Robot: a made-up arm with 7 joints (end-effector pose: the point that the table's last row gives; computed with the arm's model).
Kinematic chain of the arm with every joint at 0, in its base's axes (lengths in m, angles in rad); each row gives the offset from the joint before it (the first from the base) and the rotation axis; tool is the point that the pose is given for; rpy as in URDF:
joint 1: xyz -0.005 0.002 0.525 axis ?
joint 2: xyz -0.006 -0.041 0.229 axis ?
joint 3: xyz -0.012 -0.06 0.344 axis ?
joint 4: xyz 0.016 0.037 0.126 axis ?
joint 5: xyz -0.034 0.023 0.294 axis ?
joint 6: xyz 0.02 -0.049 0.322 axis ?
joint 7: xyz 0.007 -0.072 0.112 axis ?
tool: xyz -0.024 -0.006 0.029 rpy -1.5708 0 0
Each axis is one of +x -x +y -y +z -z.
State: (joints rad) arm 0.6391 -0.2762 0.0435 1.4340 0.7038 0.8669 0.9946
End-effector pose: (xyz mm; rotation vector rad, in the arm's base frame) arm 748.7 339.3 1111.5 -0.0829 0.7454 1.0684
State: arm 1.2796 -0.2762 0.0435 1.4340 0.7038 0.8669 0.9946
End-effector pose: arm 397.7 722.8 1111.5 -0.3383 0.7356 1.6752
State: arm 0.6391 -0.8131 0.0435 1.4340 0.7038 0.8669 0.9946
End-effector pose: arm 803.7 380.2 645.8 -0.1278 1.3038 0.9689
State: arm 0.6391 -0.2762 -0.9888 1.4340 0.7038 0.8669 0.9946
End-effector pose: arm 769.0 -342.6 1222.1 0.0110 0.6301 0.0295
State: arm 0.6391 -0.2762 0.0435 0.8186 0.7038 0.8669 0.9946
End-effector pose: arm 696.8 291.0 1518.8 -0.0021 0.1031 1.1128
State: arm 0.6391 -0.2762 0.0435 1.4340 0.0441 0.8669 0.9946
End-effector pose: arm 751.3 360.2 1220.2 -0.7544 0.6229 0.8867
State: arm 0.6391 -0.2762 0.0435 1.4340 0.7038 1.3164 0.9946
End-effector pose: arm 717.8 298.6 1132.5 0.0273 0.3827 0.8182
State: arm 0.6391 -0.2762 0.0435 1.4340 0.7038 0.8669 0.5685
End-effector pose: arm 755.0 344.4 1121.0 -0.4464 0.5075 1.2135
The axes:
joint 1: +z
joint 2: -y
joint 3: +z
joint 4: +y
joint 5: +z
joint 6: -y
joint 7: +x

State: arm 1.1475 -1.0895 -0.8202 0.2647 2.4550 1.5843 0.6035
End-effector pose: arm 649.1 819.8 979.9 0.8230 0.0901 0.9898
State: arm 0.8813 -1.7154 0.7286 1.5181 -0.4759 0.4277 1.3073
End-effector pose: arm 87.1 644.9 105.1 1.4822 -2.1479 -1.6960
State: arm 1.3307 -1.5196 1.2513 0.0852 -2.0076 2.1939 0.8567
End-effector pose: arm 340.1 936.6 1019.3 -0.6730 -1.5598 1.0824
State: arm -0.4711 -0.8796 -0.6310 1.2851 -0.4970 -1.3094 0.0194
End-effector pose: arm 404.0 -875.1 800.1 1.4169 2.5868 1.0215
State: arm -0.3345 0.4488 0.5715 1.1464 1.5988 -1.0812 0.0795
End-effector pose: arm 248.5 379.1 1560.3 -1.1707 -0.0105 2.6970
